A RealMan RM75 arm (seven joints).
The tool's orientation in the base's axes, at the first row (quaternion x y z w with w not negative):
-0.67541, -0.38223, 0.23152, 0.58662
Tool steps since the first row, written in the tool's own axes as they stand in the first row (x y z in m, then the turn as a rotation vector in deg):
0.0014, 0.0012, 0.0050, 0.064, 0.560, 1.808
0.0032, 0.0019, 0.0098, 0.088, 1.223, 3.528
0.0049, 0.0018, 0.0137, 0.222, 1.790, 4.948
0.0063, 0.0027, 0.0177, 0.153, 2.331, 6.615
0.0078, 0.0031, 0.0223, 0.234, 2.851, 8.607
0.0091, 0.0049, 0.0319, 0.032, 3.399, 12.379
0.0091, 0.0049, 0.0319, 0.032, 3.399, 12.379
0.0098, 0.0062, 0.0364, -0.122, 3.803, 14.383
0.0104, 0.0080, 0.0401, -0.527, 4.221, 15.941
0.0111, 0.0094, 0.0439, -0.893, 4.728, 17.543
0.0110, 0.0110, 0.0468, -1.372, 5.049, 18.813
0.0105, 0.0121, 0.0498, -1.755, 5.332, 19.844
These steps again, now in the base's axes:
-0.0027, 0.0042, -0.0020, -1.201, 1.152, -0.904
-0.0051, 0.0085, -0.0034, -2.333, 2.217, -1.895
-0.0070, 0.0123, -0.0039, -3.195, 3.185, -2.717
-0.0090, 0.0158, -0.0054, -4.373, 4.146, -3.592
-0.0115, 0.0198, -0.0065, -5.713, 5.426, -4.493
-0.0176, 0.0267, -0.0100, -8.572, 7.577, -5.823
-0.0176, 0.0267, -0.0100, -8.572, 7.577, -5.823
-0.0203, 0.0300, -0.0121, -10.091, 8.681, -6.645
-0.0223, 0.0327, -0.0145, -11.418, 9.313, -7.424
-0.0244, 0.0356, -0.0166, -12.733, 10.000, -8.293
-0.0263, 0.0373, -0.0187, -13.909, 10.398, -8.929
-0.0286, 0.0387, -0.0205, -14.854, 10.725, -9.466

